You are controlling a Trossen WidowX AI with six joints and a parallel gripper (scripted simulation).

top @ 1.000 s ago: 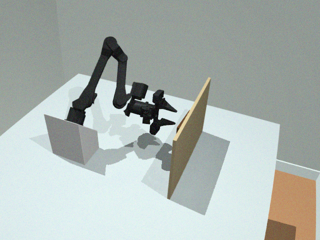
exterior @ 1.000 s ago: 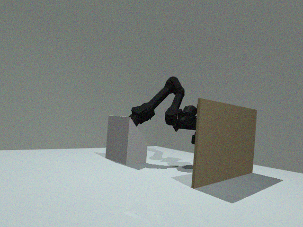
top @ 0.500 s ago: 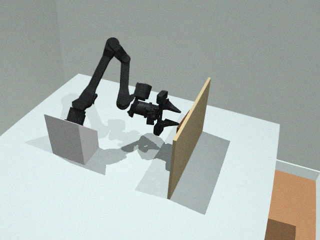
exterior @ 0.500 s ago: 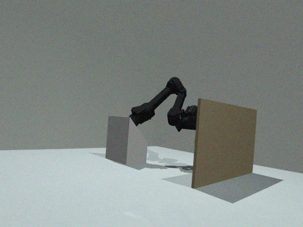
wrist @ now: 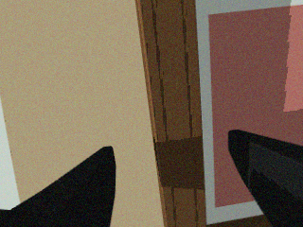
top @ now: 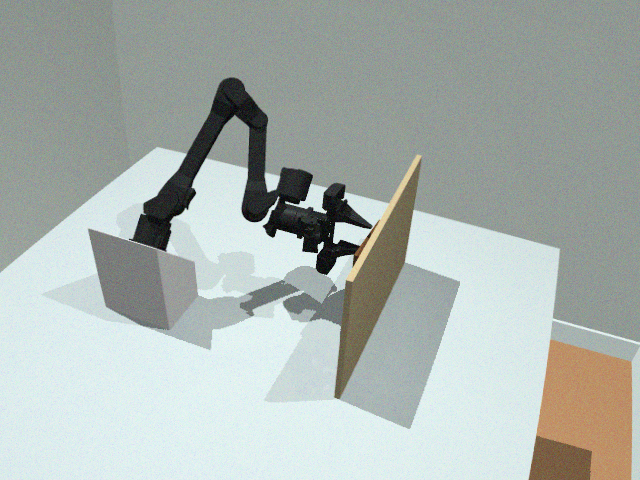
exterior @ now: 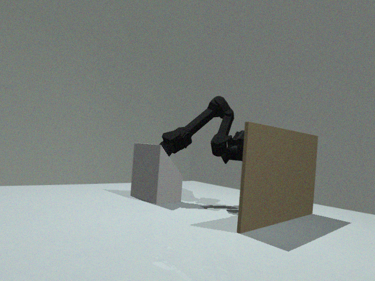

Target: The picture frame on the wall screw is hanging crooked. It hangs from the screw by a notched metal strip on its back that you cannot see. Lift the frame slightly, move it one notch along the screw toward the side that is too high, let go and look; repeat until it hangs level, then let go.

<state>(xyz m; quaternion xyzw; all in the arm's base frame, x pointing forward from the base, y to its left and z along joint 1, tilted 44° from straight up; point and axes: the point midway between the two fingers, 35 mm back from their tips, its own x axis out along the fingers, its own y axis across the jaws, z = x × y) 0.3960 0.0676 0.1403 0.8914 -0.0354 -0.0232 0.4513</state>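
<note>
The picture frame lies 20 mm ahead of my gripper tip, 10 mm to the right of it and 60 mm below it. The rest, counted from my gripper tip: tan wall board (30 mm ahead, 60 mm below).
</note>
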